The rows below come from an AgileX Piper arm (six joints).
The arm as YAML. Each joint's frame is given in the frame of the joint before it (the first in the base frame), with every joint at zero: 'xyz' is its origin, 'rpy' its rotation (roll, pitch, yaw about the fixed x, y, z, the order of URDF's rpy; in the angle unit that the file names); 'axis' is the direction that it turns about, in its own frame. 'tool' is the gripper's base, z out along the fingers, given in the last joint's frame.
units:
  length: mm
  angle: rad
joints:
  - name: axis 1
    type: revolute
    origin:
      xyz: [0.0, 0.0, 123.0]
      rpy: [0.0, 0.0, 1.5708]
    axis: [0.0, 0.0, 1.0]
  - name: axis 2
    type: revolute
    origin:
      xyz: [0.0, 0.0, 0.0]
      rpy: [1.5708, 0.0, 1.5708]
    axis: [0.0, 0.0, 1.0]
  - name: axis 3
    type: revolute
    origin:
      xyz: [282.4, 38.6, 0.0]
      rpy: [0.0, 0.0, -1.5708]
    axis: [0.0, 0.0, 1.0]
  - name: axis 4
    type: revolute
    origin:
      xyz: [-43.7, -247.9, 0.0]
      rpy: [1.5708, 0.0, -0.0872]
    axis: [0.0, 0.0, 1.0]
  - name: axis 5
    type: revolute
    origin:
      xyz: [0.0, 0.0, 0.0]
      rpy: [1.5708, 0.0, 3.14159]
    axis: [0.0, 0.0, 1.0]
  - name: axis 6
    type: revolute
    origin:
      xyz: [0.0, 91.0, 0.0]
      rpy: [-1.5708, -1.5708, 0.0]
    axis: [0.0, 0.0, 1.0]
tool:
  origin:
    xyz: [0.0, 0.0, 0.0]
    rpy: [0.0, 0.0, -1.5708]
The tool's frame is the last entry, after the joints.
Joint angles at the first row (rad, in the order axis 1, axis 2, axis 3, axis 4, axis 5, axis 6):
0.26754, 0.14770, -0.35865, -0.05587, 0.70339, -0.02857
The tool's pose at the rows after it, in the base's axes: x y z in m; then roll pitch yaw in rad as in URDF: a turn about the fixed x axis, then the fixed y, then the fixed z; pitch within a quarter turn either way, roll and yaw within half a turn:
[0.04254 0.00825 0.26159 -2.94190 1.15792 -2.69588]
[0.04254 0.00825 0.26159 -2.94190 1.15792 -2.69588]
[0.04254 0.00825 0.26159 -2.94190 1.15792 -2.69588]
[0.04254 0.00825 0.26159 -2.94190 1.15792 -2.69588]
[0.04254 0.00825 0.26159 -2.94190 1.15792 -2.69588]
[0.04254 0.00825 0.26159 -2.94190 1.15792 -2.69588]
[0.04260 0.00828 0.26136 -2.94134 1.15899 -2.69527]
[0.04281 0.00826 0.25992 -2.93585 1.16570 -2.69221]
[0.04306 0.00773 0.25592 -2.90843 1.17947 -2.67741]
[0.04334 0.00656 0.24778 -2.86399 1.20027 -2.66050]
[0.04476 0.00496 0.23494 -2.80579 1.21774 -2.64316]
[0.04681 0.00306 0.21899 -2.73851 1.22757 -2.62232]
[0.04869 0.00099 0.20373 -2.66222 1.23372 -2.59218]
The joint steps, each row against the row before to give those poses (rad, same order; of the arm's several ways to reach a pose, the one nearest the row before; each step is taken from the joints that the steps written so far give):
0.00008, -0.00002, 0.00000, -0.00011, 0.00004, 0.00011
0.00000, 0.00000, 0.00000, 0.00000, 0.00000, 0.00000
0.00000, 0.00000, 0.00000, 0.00000, 0.00000, 0.00000
0.00000, 0.00000, 0.00000, 0.00000, 0.00000, 0.00000
0.00000, 0.00000, 0.00000, 0.00000, 0.00000, 0.00000
0.00000, 0.00000, 0.00000, 0.00000, 0.00000, 0.00000
-0.00015, -0.00055, 0.00128, 0.00021, -0.00185, -0.00022
-0.00308, -0.00455, 0.00790, 0.00032, -0.01040, -0.00116
-0.01404, -0.01356, 0.02046, -0.00095, -0.02278, -0.00694
-0.02984, -0.02623, 0.03892, -0.00097, -0.03719, -0.01036
-0.04309, -0.02977, 0.05745, -0.00315, -0.05080, -0.01160
-0.04932, -0.02965, 0.06807, -0.00419, -0.05620, -0.01393
-0.04960, -0.02694, 0.06474, -0.00412, -0.05467, -0.01661

